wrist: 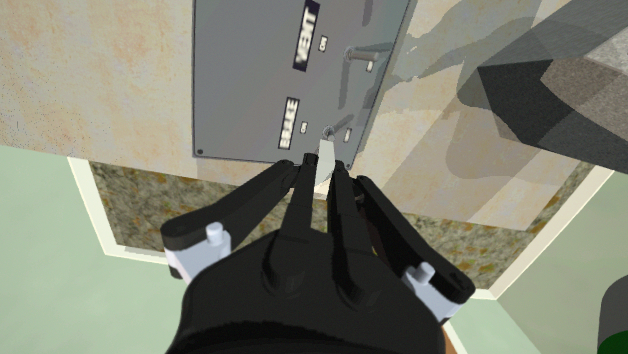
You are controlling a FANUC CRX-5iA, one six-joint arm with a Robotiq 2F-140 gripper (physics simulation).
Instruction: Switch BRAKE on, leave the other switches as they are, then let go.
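Frame: origin at the arm's base, x up, y ahead, z left, level; metres.
Seen in the pictures: gripper, fingertip midpoint: (323,152).
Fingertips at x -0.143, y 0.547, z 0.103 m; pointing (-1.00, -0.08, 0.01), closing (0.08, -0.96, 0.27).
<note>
Pixels of each thing's top centre, then the offset from my fingertips to it. "*": a spot on its surface instead.
- grey switch panel at a spot on its surface: (240,90) * dx -0.062, dy +0.104, dz -0.077 m
- BRAKE label at its top centre: (288,125) dx -0.084, dy +0.049, dz -0.021 m
- small label at a spot on its surface: (347,135) * dx -0.125, dy -0.050, dz +0.012 m
- BRAKE switch at its top centre: (332,139) dx -0.063, dy -0.017, dz +0.001 m
- VENT switch at its top centre: (367,53) dx -0.072, dy -0.068, dz -0.108 m
- VENT label at its top centre: (305,36) dx -0.084, dy +0.011, dz -0.135 m
The grey switch panel (240,90) carries the BRAKE label (288,123), with a small ON label (304,127) on the near side of its switch and another small label (347,135) on the far side. The BRAKE switch (328,131) shows its round collar; its lever is mostly hidden behind the fingertips, so its position is unclear. My gripper (323,152) is shut and empty, its pale tips right at the BRAKE switch, overlapping it in view. Whether they touch the lever is unclear.
The VENT switch (364,55) is above in the view, its lever leaning away from its ON label (323,44) towards the panel's right edge. The VENT label (306,36) is beside it. A dark angular block (515,100) stands at the right.
</note>
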